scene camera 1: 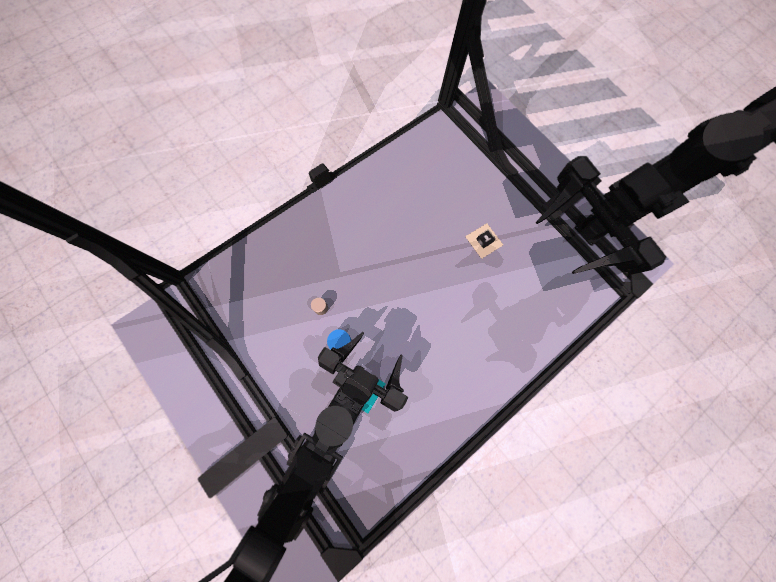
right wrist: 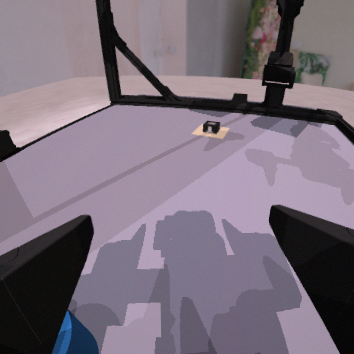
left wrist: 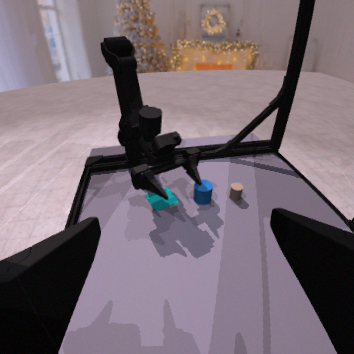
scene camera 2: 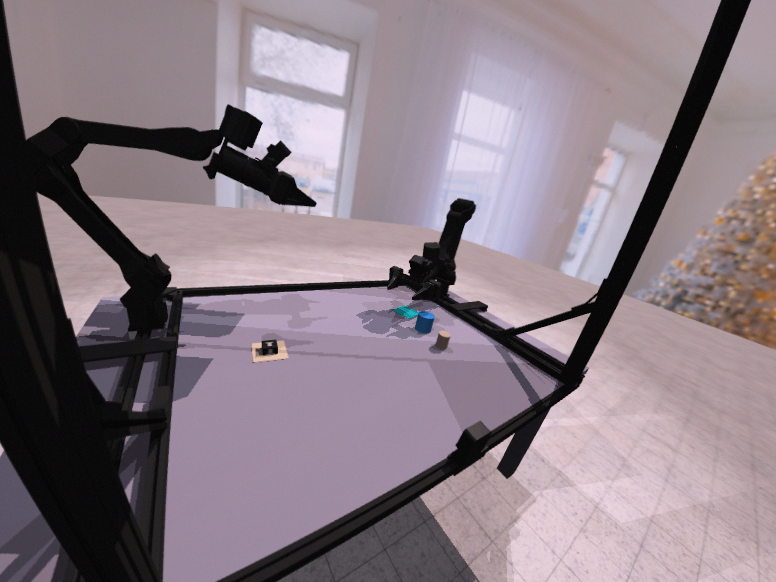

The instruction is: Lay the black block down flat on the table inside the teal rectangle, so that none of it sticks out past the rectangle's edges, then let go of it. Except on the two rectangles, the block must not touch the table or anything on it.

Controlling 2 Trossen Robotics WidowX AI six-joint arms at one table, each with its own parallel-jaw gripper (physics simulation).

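Seen in the pictures: left gripper, between the fingertips: [scene camera 1: 554, 247] [left wrist: 185, 221] [scene camera 2: 312, 202]; right gripper, between the fingertips: [scene camera 1: 382, 343] [right wrist: 182, 218] [left wrist: 184, 190] [scene camera 2: 399, 293]; left arm's base, origin of its link: [scene camera 1: 590, 230] [right wrist: 271, 105] [scene camera 2: 148, 323]; right arm's base, origin of its link: [left wrist: 133, 155].
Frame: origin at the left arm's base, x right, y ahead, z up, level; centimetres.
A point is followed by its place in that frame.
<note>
The small black block [scene camera 1: 485, 238] {x 14.8, y 24.7, z 0.0 cm} [scene camera 2: 269, 347] {x 16.0, y 24.1, z 0.0 cm} [right wrist: 211, 127] {x 14.3, y 26.0, z -0.5 cm} has a pale patch and sits on the beige rectangle [scene camera 1: 485, 251] {x 12.2, y 26.1, z -1.8 cm} [scene camera 2: 280, 357] {x 17.9, y 26.2, z -1.8 cm} [right wrist: 200, 133] {x 16.5, y 27.2, z -1.8 cm}. The teal rectangle [scene camera 1: 371, 402] {x -0.1, y 72.0, z -1.8 cm} [scene camera 2: 405, 311] {x 3.1, y 71.5, z -1.8 cm} [left wrist: 158, 201] {x 2.5, y 70.5, z -1.8 cm} lies flat near the right gripper and is partly covered by it in scene camera 1. My left gripper [scene camera 1: 555, 246] {x 3.9, y 34.8, z 31.0 cm} [scene camera 2: 314, 203] {x 3.9, y 34.8, z 31.0 cm} [left wrist: 185, 221] {x 3.9, y 34.8, z 31.0 cm} is open and empty, high in the air, apart from the block. My right gripper [scene camera 1: 381, 345] {x 8.7, y 62.7, z 8.1 cm} [scene camera 2: 403, 291] {x 8.7, y 62.7, z 8.1 cm} [left wrist: 184, 190] {x 8.7, y 62.7, z 8.1 cm} [right wrist: 182, 218] {x 8.7, y 62.7, z 8.1 cm} is open and empty above the table, near the teal rectangle and far from the block.
A blue cylinder [scene camera 1: 337, 339] {x 15.6, y 69.9, z 3.3 cm} [scene camera 2: 424, 322] {x 17.0, y 68.0, z 1.7 cm} [left wrist: 203, 192] {x 14.7, y 67.3, z 2.7 cm} [right wrist: 80, 337] {x 13.1, y 68.3, z 1.8 cm} stands close to the teal rectangle, near one right finger. A smaller tan cylinder [scene camera 1: 318, 305] {x 24.8, y 69.0, z 2.2 cm} [scene camera 2: 443, 340] {x 26.1, y 67.8, z 1.0 cm} [left wrist: 236, 191] {x 24.4, y 67.3, z 1.6 cm} stands beyond it. Black frame rails and posts border the table.
</note>
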